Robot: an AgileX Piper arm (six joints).
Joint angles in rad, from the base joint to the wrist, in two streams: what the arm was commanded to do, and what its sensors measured. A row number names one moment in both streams.
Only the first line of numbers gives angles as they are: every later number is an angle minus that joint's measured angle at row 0.
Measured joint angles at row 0:
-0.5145, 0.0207, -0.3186, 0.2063, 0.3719, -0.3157
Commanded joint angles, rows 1 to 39:
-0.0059, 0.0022, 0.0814, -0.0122, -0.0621, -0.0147
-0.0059, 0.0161, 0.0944, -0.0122, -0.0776, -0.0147
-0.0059, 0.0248, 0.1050, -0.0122, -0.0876, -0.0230
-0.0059, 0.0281, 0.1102, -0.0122, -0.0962, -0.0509
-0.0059, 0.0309, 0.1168, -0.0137, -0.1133, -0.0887
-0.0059, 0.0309, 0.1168, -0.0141, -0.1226, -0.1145
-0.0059, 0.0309, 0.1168, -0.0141, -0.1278, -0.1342
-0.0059, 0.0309, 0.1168, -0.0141, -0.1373, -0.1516
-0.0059, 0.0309, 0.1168, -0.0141, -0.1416, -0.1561
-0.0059, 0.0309, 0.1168, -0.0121, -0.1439, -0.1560
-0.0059, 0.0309, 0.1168, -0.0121, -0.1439, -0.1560
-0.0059, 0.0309, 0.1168, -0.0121, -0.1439, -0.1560
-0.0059, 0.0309, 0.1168, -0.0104, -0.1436, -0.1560
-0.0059, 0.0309, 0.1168, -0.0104, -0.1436, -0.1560
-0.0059, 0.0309, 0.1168, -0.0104, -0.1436, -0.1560
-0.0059, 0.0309, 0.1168, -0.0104, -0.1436, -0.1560
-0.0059, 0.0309, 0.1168, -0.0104, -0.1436, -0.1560
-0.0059, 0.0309, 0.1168, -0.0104, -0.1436, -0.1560
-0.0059, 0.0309, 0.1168, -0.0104, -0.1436, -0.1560
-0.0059, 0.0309, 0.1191, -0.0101, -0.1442, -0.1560
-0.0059, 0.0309, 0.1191, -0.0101, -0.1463, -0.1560
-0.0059, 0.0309, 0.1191, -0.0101, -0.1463, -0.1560
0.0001, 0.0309, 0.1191, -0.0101, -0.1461, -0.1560
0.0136, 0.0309, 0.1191, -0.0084, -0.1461, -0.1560
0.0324, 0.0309, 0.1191, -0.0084, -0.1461, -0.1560
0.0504, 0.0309, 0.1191, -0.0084, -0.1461, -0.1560
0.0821, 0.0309, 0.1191, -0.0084, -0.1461, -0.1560
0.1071, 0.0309, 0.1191, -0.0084, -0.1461, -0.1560
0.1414, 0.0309, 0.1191, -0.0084, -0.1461, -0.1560
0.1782, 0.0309, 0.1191, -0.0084, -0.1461, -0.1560
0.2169, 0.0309, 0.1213, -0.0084, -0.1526, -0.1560
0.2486, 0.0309, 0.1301, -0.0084, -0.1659, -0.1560
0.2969, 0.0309, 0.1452, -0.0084, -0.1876, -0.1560
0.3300, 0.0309, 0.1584, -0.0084, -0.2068, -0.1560
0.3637, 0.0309, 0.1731, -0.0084, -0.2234, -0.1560
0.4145, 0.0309, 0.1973, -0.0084, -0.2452, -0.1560
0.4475, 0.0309, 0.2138, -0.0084, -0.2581, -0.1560
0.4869, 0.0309, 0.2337, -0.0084, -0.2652, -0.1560
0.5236, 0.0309, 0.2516, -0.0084, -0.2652, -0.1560
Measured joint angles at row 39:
0.4038, 0.0274, 0.1915, -0.0083, -0.2265, -0.1475
